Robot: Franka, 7 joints.
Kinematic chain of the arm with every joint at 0, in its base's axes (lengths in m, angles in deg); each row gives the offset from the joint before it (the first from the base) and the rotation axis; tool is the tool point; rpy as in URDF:
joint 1: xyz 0 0 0.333 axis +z
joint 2: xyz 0 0 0 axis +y
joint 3: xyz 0 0 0.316 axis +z
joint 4: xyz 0.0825 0 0 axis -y
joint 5: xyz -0.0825 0 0.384 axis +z
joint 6: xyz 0 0 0 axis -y
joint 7: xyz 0.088 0 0 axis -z
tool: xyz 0 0 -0.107 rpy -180 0 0
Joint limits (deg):
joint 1: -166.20..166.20
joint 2: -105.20..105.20
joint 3: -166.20..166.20
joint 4: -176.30..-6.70
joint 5: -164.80..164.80
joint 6: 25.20..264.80
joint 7: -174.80..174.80
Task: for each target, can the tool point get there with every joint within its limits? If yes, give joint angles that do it. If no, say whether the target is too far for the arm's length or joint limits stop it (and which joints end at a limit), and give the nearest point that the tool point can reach.
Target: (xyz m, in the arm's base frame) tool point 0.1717 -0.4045 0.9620
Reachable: yes | joints 135.06 -12.11 126.11 -48.53 120.00 61.49 -80.98
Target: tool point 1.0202 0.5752 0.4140
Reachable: no: too far | nearest point 0.7455 0.4203 0.3922 | short by 0.316 m
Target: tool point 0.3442 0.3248 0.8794
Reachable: yes | joints -128.13 -43.78 16.76 -27.02 -24.61 245.82 32.82
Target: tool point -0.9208 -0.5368 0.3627
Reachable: no: too far | nearest point -0.7409 -0.4319 0.3569 | short by 0.208 m
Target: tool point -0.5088 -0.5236 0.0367
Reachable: yes | joints -117.36 88.86 -18.29 -55.64 -124.73 75.50 32.41
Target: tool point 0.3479 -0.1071 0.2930
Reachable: yes | joints 40.66 -37.26 -70.99 -162.22 122.33 129.29 -93.28
